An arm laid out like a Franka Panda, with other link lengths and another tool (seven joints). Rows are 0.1 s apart.
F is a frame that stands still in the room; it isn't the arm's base.
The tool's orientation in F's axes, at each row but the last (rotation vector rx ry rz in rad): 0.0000, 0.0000, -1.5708; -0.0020, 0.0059, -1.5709; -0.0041, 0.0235, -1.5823; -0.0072, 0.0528, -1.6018; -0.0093, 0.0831, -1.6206; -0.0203, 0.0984, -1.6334; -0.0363, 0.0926, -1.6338; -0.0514, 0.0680, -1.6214
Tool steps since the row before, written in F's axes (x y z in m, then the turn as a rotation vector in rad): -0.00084, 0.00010, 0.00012, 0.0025, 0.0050, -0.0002; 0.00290, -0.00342, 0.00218, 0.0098, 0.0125, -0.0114; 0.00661, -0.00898, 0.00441, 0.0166, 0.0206, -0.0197; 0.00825, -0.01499, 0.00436, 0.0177, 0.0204, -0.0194; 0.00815, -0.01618, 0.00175, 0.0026, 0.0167, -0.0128; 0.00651, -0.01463, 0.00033, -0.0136, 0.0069, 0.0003; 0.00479, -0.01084, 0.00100, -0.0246, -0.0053, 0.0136; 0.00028, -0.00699, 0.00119, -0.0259, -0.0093, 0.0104
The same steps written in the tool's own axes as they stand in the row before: -0.00010, -0.00084, 0.00012, -0.0050, 0.0025, -0.0002; 0.00341, 0.00289, 0.00220, -0.0125, 0.0099, -0.0114; 0.00885, 0.00663, 0.00464, -0.0205, 0.0167, -0.0197; 0.01459, 0.00853, 0.00511, -0.0204, 0.0178, -0.0193; 0.01564, 0.00882, 0.00299, -0.0162, 0.0025, -0.0134; 0.01414, 0.00736, 0.00156, -0.0060, -0.0140, -0.0011; 0.01046, 0.00536, 0.00179, 0.0064, -0.0253, 0.0118; 0.00696, 0.00055, 0.00129, 0.0105, -0.0261, 0.0085
